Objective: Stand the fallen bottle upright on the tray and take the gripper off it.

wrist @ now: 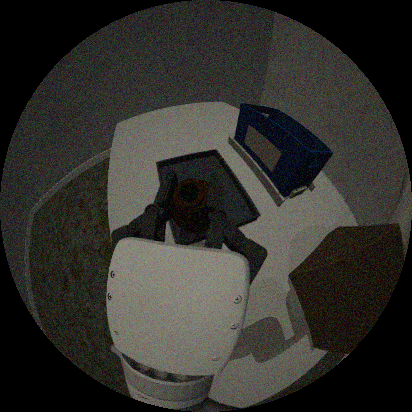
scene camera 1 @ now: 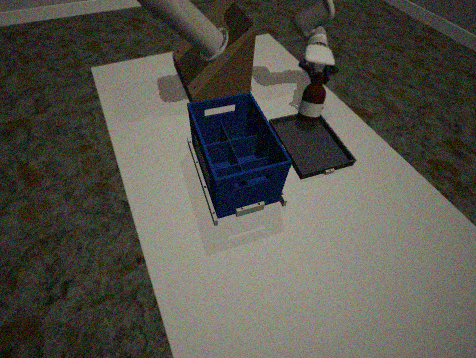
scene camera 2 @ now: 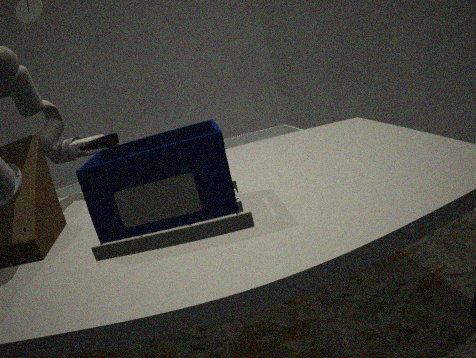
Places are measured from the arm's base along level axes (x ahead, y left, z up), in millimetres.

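Pixels of known places: gripper, fingertip midpoint: (wrist: pixel 193 180) (scene camera 1: pixel 319 80) (scene camera 2: pixel 113 139); arm's base, origin of the base link: (wrist: pixel 371 266) (scene camera 1: pixel 214 46) (scene camera 2: pixel 4 186).
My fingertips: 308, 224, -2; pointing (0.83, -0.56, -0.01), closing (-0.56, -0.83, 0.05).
Ahead of a thing's pixels: the offset from my fingertips to its top centre, as dx, dy, dz.
The brown bottle {+2, -5, +15} (scene camera 1: pixel 314 95) (wrist: pixel 192 192) with a white label stands about upright at the far edge of the dark tray (scene camera 1: pixel 320 142) (wrist: pixel 232 192). Its base shows just inside the far rim in scene camera 1; whether it rests fully on the tray floor cannot be told. My gripper (scene camera 1: pixel 318 75) (wrist: pixel 193 180) is shut on the bottle's upper part, reaching in from the side. In scene camera 2 the gripper (scene camera 2: pixel 107 141) shows roughly level behind the crate, and the bottle and tray are hidden there.
A blue divided crate {+103, -350, +9} (scene camera 1: pixel 252 190) (scene camera 2: pixel 155 200) (wrist: pixel 300 150) stands beside the tray, with low metal rails along its base. A brown wooden block (scene camera 1: pixel 225 75) (scene camera 2: pixel 42 220) (wrist: pixel 350 285) stands behind the crate. A second pale arm-like tube (scene camera 1: pixel 192 30) reaches over the block.
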